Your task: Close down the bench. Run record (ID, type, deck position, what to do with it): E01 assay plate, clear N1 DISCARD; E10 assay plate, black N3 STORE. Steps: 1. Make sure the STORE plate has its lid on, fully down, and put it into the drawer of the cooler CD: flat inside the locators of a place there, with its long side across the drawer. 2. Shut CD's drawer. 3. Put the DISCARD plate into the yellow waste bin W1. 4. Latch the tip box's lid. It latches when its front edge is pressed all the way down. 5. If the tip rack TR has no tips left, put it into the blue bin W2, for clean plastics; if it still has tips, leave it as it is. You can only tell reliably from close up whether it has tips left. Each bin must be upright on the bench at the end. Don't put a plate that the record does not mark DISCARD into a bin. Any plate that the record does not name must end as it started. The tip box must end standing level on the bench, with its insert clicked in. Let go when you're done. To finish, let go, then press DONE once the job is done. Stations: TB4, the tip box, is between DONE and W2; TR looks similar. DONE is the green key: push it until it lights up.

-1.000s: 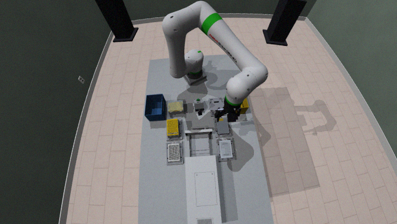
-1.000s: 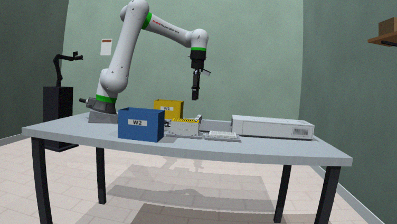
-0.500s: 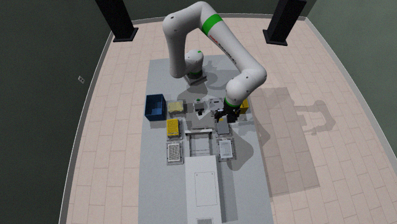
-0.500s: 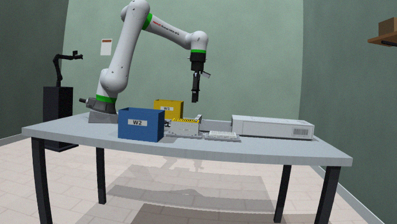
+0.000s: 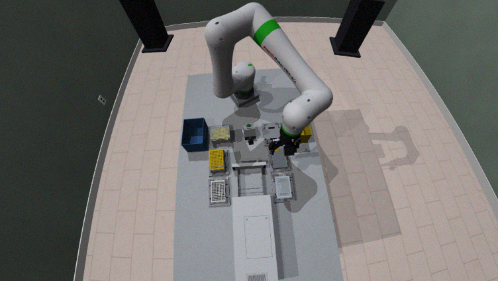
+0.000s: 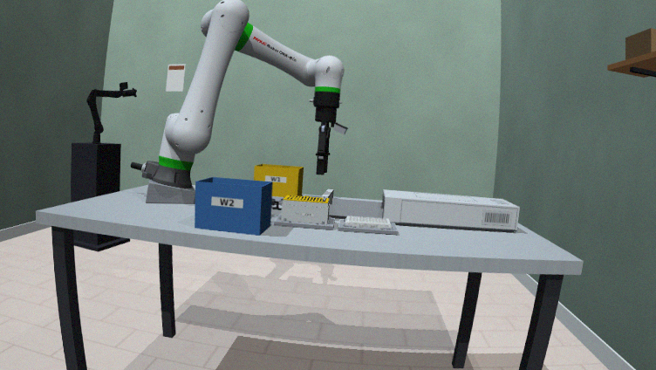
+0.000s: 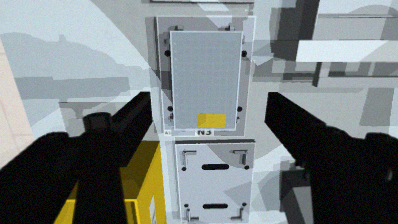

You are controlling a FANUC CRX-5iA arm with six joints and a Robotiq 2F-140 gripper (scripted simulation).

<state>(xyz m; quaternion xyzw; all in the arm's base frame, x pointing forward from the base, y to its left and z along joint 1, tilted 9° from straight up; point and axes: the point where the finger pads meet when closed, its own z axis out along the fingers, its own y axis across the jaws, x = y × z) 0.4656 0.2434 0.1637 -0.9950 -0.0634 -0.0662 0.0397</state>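
My hand is 110 mm above the clear plate lid. Round my hand: cooler drawer: 180 mm ahead, 160 mm to the right, 100 mm below; then yellow bin W1: 200 mm behind, 110 mm to the left, 100 mm below; then black assay plate: 120 mm below.
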